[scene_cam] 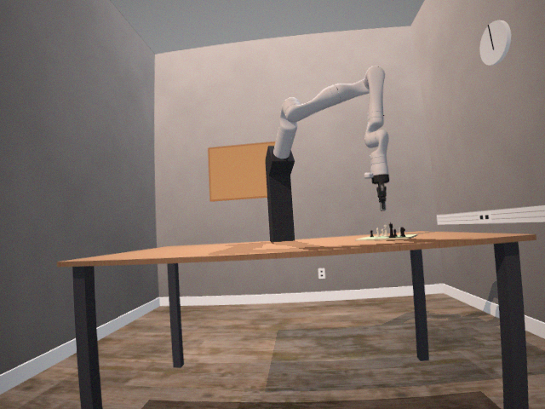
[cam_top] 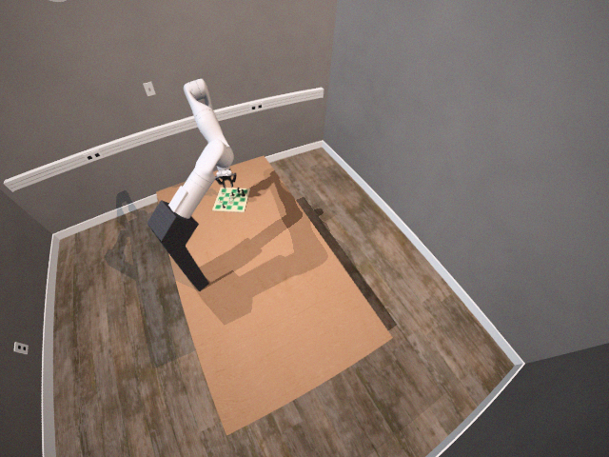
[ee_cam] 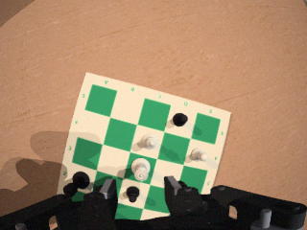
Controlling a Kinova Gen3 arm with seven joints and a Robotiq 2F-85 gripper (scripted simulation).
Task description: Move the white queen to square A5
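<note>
Now: the white queen 110 mm below my hand. Also, from my hand: cream chessboard (10 mm to the left, 140 mm below).
</note>
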